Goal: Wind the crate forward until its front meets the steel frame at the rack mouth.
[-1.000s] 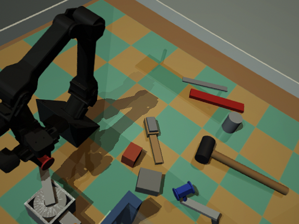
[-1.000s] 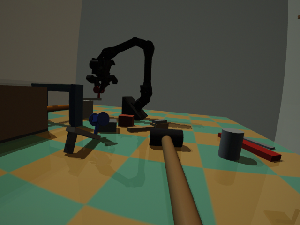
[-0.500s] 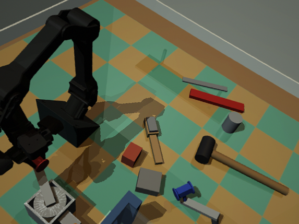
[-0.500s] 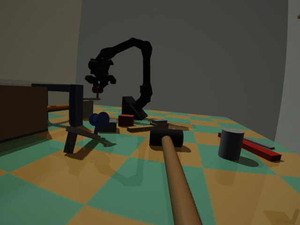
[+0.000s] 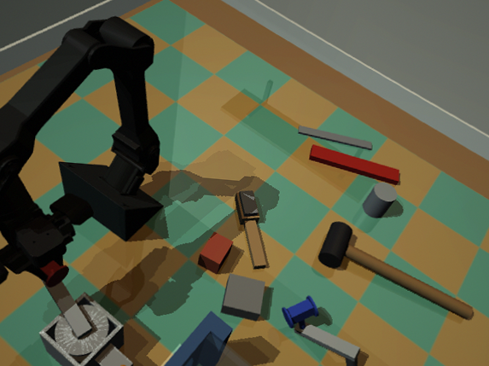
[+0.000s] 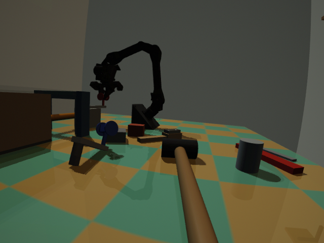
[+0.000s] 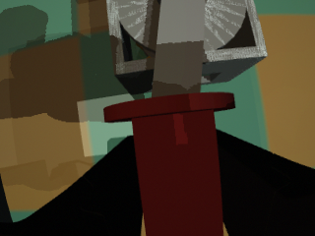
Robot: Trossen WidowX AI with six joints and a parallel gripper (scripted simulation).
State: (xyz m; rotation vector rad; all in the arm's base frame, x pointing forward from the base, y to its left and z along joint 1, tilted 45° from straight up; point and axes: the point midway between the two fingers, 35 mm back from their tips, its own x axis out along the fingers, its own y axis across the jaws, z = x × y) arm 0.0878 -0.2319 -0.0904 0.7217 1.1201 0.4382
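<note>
My gripper tip is now 7 cm short of the boxy winch, 3 cm to the left of it and 10 cm above it. Round my gripper tip: red cylindrical grip (1 cm behind); then grey block (24 cm ahead, 23 cm to the left, 12 cm below); then red-knobbed winch handle (2 cm ahead, 1 cm to the right, 3 cm below).
</note>
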